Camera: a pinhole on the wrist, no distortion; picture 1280 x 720 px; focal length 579.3 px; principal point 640.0 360.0 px. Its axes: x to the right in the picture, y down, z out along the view. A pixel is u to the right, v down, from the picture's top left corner.
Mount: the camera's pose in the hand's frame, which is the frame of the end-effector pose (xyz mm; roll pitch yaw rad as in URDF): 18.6 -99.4 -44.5 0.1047 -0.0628 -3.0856
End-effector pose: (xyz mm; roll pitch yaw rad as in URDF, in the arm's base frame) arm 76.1 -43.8 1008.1 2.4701 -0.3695 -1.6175
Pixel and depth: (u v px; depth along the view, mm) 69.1 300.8 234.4
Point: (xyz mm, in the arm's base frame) -15.0 -339.6 955.5
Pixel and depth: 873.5 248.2 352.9
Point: -113.1 -22.1 743.8
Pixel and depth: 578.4 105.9 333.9
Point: -162.4 -149.5 883.1
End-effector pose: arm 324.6 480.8 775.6 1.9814 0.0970 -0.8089
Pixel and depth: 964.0 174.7 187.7
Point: 177.9 460.5 703.6
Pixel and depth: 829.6 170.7 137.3
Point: 257.7 456.1 703.1
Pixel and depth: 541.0 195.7 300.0
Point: 209.4 269.4 690.4
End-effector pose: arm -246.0 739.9 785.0 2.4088 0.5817 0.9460
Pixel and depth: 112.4 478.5 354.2
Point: -72.6 790.0 337.5
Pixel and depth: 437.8 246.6 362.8
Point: -62.1 629.6 519.8
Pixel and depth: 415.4 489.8 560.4
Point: -80.5 577.3 232.0
